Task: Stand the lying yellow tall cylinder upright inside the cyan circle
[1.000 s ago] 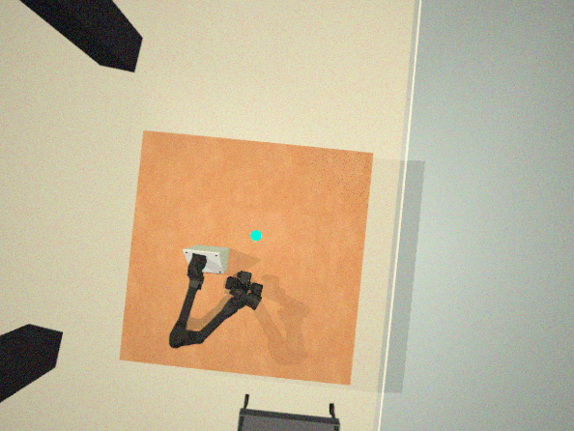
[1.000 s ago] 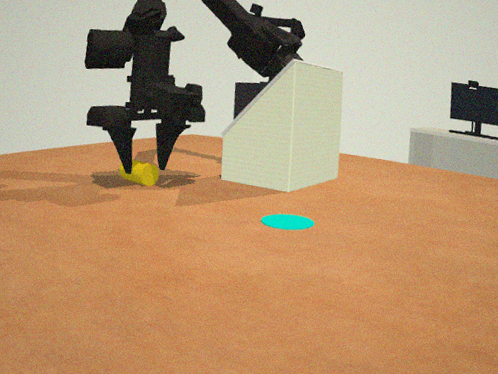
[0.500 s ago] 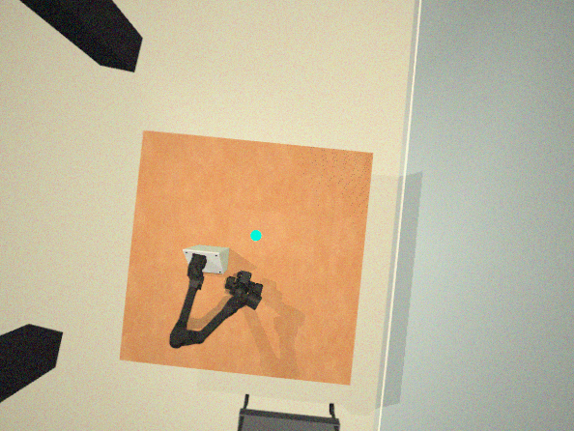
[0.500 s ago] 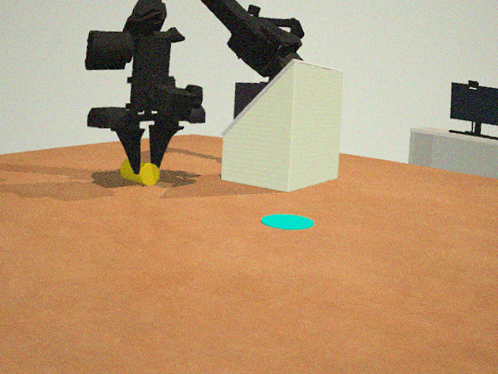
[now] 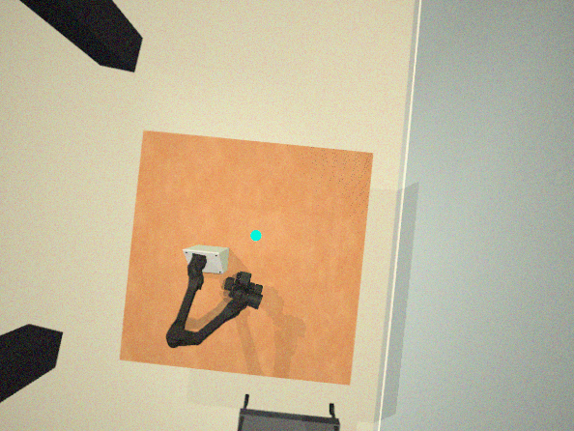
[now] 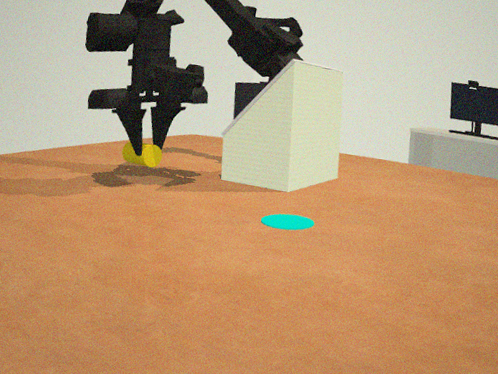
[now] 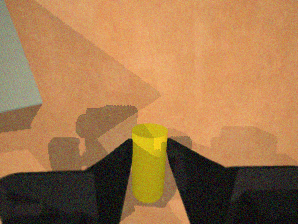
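The cyan circle is 1 cm behind my gripper tip, 25 cm to the left of it and 5 cm below it. From my gripper tip the other things lie so: yellow tall cylinder (2 cm to the right).
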